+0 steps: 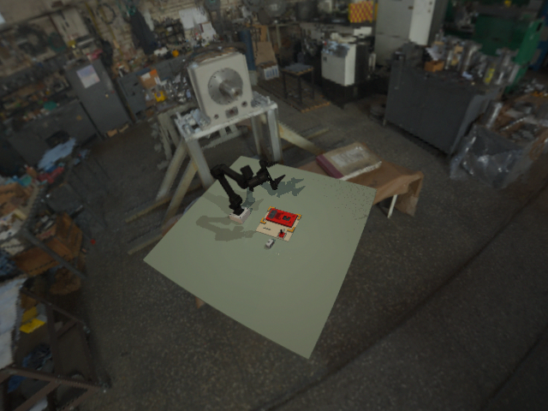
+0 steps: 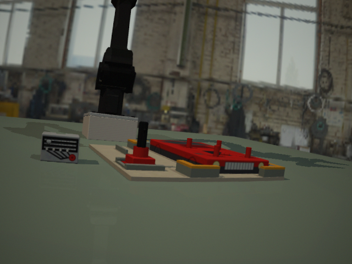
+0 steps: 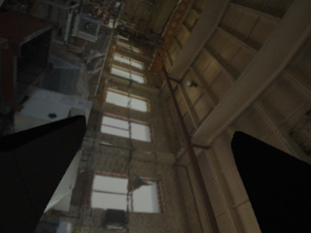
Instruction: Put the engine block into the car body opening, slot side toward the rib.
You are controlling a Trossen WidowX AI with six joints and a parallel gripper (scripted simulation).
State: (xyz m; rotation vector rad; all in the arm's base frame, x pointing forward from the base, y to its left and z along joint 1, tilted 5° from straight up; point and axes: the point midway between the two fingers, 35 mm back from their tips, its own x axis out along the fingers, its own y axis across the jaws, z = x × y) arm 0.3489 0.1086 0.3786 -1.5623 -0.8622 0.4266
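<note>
My gripper tip is now 44 cm above the engine block and 24 cm to the left of it. From my gripper tip the other things lie so: black post 43 cm below, 13 cm to the right, 3 cm ahead.
</note>
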